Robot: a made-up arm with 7 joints. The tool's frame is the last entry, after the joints. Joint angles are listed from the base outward.
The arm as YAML. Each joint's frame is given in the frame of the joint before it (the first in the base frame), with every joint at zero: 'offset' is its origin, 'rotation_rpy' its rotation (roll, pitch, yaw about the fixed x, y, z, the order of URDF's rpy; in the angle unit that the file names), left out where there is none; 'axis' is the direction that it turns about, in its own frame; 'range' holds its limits. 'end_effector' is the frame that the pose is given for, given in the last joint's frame.
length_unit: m
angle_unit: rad
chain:
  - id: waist
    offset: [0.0, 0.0, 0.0]
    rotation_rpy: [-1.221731, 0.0, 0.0]
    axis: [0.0, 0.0, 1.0]
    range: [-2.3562, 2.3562]
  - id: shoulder
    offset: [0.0, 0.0, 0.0]
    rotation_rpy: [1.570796, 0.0, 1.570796]
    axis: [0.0, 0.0, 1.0]
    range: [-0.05, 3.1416]
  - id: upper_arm
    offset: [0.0, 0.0, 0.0]
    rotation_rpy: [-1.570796, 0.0, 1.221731]
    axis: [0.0, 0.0, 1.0]
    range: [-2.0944, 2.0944]
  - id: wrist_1
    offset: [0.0, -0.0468, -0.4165]
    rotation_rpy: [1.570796, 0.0, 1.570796]
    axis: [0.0, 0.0, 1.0]
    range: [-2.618, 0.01]
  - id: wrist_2
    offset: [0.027, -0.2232, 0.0]
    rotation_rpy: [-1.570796, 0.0, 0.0]
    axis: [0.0, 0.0, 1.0]
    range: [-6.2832, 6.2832]
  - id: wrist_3
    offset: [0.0, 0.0, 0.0]
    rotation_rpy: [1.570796, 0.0, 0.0]
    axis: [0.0, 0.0, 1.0]
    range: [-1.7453, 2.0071]
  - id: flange
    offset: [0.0, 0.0, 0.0]
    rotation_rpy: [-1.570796, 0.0, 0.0]
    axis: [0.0, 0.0, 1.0]
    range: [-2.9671, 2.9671]
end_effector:
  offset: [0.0, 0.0, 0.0]
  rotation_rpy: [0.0, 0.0, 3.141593]
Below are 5 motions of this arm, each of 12 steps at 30 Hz.
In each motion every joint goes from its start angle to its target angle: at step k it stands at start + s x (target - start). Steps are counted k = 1, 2, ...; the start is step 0. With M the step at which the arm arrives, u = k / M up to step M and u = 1 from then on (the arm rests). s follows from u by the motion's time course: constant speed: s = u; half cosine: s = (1 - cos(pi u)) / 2; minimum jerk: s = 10 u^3 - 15 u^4 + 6 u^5.
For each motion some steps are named. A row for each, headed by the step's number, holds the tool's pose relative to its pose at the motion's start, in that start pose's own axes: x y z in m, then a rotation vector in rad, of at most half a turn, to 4 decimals.
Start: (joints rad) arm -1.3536 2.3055 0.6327 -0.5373 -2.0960 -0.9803 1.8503
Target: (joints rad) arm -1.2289 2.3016 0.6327 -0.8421 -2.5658 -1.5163 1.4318
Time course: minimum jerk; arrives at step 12
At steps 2, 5, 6, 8, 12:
2: 0.0034 -0.0002 0.0001 -0.0123 0.0136 -0.0356
5: 0.0335 -0.0041 0.0016 -0.1176 0.1397 -0.3364
6: 0.0481 -0.0071 0.0025 -0.1684 0.2063 -0.4760
8: 0.0753 -0.0149 0.0046 -0.2633 0.3399 -0.7211
12: 0.0944 -0.0221 0.0065 -0.3317 0.4426 -0.8805

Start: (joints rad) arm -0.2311 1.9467 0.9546 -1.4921 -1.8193 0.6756 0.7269
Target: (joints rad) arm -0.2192 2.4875 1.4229 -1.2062 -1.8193 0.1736 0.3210
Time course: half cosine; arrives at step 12
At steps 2, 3, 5, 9, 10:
2: -0.0047 0.0049 -0.0211 0.0099 -0.0082 -0.0396
3: -0.0098 0.0119 -0.0459 0.0213 -0.0164 -0.0851
5: -0.0218 0.0377 -0.1133 0.0515 -0.0325 -0.2034
9: -0.0361 0.1191 -0.2410 0.1075 -0.0492 -0.4042
10: -0.0371 0.1350 -0.2593 0.1159 -0.0519 -0.4299

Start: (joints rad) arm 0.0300 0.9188 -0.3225 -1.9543 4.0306 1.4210 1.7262
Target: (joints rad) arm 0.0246 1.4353 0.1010 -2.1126 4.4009 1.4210 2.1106
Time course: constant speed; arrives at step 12
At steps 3, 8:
3: -0.0321 0.0295 -0.0591 0.0301 -0.0672 0.0626
8: -0.0595 0.0703 -0.1684 0.0637 -0.2019 0.2069

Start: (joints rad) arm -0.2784 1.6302 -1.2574 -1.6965 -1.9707 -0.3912 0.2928
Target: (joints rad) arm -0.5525 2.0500 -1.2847 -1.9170 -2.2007 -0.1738 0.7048
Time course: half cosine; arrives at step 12
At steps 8, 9, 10, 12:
8: -0.0326 -0.0270 0.1525 -0.1452 0.3345 0.0503
9: -0.0330 -0.0270 0.1735 -0.1572 0.3797 0.0565
10: -0.0327 -0.0264 0.1894 -0.1652 0.4140 0.0611
12: -0.0319 -0.0256 0.2027 -0.1711 0.4426 0.0648

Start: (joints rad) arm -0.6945 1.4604 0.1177 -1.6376 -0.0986 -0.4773 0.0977
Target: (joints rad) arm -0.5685 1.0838 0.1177 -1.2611 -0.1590 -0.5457 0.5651
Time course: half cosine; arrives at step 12
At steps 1, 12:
1: -0.0012 -0.0033 0.0015 0.0011 0.0067 0.0138
12: -0.0141 -0.2131 0.1052 0.0976 0.4002 0.8179

